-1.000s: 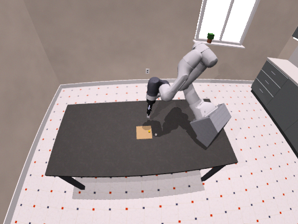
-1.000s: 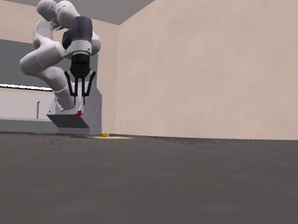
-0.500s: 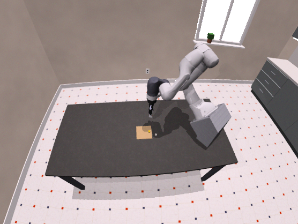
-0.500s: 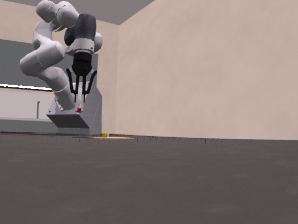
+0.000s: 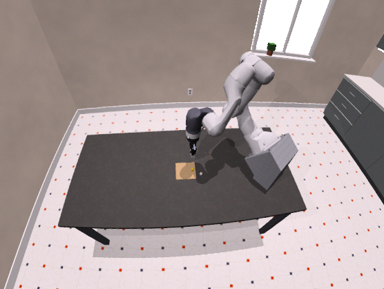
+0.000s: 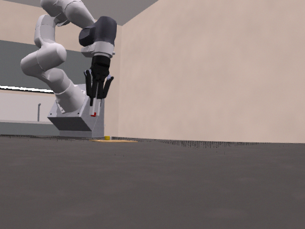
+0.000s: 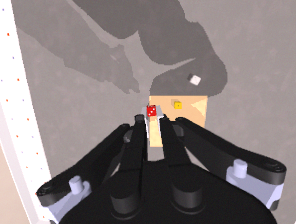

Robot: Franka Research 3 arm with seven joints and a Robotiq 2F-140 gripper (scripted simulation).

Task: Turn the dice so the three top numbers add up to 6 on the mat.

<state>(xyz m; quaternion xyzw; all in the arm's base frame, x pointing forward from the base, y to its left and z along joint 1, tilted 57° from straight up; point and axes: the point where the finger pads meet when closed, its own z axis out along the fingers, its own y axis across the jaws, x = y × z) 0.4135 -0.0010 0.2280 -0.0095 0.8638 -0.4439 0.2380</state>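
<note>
Right now my hand is 12 cm above the yellow die, 5 cm to the right of it and 2 cm short of it. Round my hand: tan mat (13 cm below, 6 cm ahead, 4 cm to the left); then red die (3 cm below, 1 cm behind); then white die (12 cm below, 11 cm to the left, 3 cm behind).
</note>
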